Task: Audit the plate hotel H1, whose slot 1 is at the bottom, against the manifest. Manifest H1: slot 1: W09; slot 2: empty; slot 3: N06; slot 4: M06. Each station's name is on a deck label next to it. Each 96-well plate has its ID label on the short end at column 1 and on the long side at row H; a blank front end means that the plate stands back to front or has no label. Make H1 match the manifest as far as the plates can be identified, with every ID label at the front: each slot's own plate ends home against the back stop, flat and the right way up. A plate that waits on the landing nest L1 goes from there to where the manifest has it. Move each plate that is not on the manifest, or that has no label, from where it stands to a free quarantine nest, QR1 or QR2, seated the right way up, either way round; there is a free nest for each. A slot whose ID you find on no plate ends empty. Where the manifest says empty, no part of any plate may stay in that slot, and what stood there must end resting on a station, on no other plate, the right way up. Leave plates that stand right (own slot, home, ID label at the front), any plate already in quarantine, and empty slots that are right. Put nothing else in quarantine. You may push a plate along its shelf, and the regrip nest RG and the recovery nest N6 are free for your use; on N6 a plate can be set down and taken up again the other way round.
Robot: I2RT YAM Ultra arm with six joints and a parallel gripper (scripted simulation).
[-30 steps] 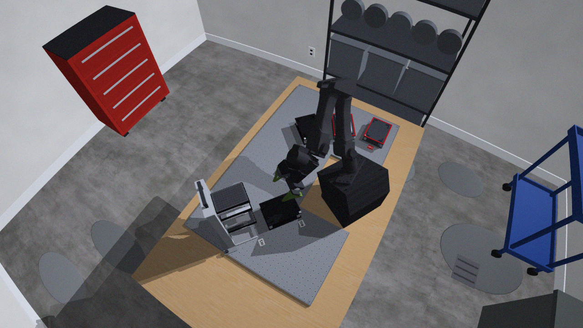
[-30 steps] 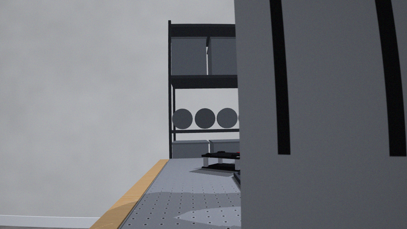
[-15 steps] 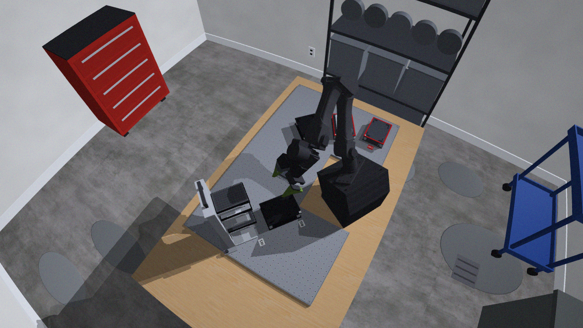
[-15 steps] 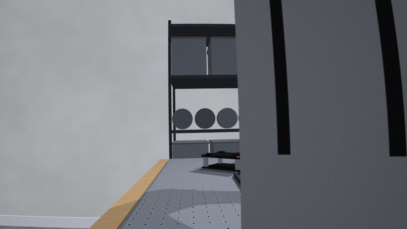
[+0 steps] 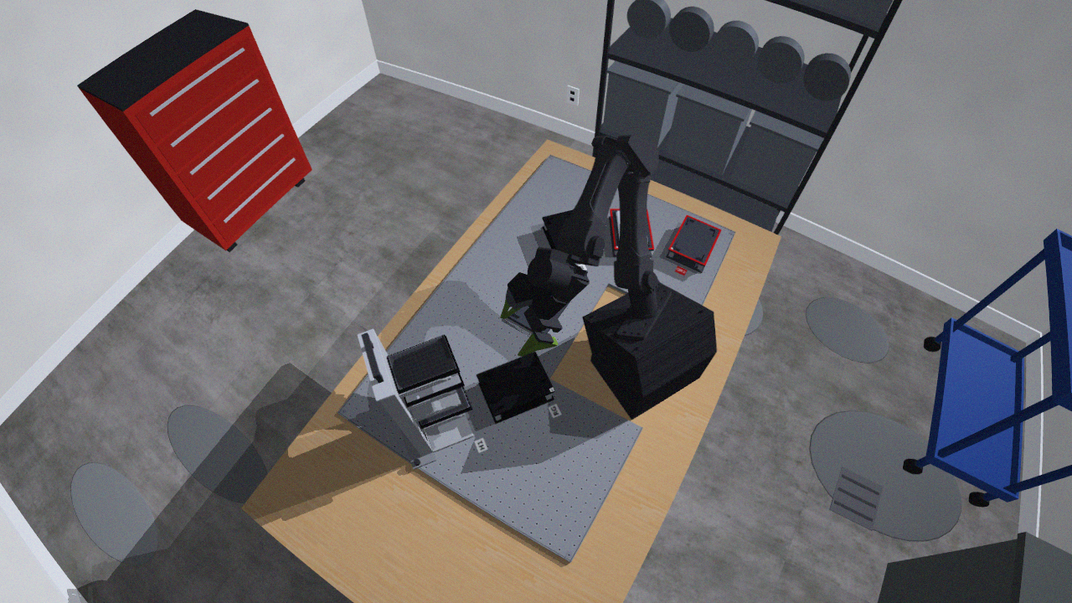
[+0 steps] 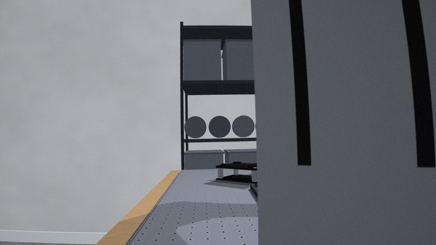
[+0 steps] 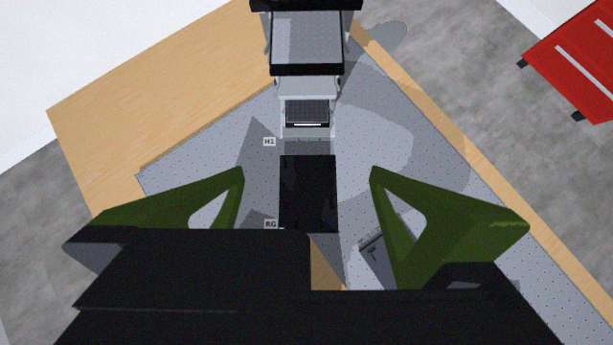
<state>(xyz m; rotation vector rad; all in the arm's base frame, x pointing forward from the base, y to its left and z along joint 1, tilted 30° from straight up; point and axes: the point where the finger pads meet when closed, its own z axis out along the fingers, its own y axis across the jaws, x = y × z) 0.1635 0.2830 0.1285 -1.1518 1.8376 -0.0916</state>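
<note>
Now: the grey hotel wall 19 cm ahead of my hand, 20 cm to the left of it and 11 cm below it. From my hand the other things lie so: white plate 10 cm behind, 61 cm to the right, 26 cm below; RG deck label 11 cm behind, 1 cm to the left, 31 cm below; H1 deck label 2 cm ahead, 17 cm to the left, 31 cm below.
</note>
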